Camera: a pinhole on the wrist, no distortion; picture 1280 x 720 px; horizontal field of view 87.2 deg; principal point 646.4 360.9 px. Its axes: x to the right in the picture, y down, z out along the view. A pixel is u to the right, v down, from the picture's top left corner.
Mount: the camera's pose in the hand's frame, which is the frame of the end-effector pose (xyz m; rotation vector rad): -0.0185 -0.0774 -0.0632 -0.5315 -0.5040 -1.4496
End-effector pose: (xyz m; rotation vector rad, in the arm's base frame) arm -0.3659 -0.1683 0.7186 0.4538 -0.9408 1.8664
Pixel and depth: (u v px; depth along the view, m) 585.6 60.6 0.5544
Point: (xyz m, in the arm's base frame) -0.5270 -0.6679 0.6428
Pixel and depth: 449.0 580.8 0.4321
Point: -0.6964 -0.3204 0.7937
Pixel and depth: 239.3 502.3 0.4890
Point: -0.8146 -0.3441 0.6565
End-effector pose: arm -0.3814 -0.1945 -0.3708 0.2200 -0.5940 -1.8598
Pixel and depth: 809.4 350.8 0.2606
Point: -0.4232 -0.1327 -0.2016
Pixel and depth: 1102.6 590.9 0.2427
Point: -0.5482 -0.1826 -0.1935
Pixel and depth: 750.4 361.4 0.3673
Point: -0.3996 -0.1309 -0.0973
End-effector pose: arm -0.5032 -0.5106 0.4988 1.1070 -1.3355 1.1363
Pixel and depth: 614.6 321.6 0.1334
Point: -0.5161 -0.5462 0.4700
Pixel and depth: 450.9 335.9 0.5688
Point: -0.9361 -0.7353 0.4155
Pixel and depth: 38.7 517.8 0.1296
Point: -0.5940 -0.4635 0.4992
